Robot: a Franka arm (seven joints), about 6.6 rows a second.
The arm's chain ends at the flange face. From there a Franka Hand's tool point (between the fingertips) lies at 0.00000 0.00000 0.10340 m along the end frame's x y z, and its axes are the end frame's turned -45 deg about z.
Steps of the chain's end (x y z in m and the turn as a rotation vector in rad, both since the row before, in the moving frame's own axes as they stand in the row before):
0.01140 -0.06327 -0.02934 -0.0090 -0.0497 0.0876
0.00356 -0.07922 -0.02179 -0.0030 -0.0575 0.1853
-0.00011 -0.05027 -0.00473 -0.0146 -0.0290 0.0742
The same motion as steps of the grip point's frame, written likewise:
0.04865 -0.03984 -0.02947 0.0288 -0.0415 0.0876
0.05451 -0.05787 -0.02196 0.0385 -0.0428 0.1853
0.03232 -0.03679 -0.00478 0.0102 -0.0308 0.0742

